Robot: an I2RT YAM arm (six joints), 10 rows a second.
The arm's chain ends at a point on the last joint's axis. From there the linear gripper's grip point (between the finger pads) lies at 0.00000 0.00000 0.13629 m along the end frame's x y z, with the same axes.
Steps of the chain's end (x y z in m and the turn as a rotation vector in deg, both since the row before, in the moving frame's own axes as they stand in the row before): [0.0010 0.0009 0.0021 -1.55 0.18 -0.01]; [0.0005 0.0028 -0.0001 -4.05 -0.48 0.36]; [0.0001 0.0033 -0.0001 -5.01 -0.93 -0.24]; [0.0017 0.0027 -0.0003 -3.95 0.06 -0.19]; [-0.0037 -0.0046 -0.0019 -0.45 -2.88 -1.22]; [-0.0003 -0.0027 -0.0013 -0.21 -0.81 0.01]
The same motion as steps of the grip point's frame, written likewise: [0.0014 0.0046 0.0020 -1.55 0.18 -0.01]; [-0.0007 0.0124 -0.0004 -4.05 -0.48 0.36]; [-0.0021 0.0152 -0.0006 -5.01 -0.93 -0.24]; [0.0019 0.0121 -0.0006 -3.95 0.06 -0.19]; [-0.0105 -0.0035 -0.0021 -0.45 -2.88 -1.22]; [-0.0022 -0.0022 -0.0013 -0.21 -0.81 0.01]
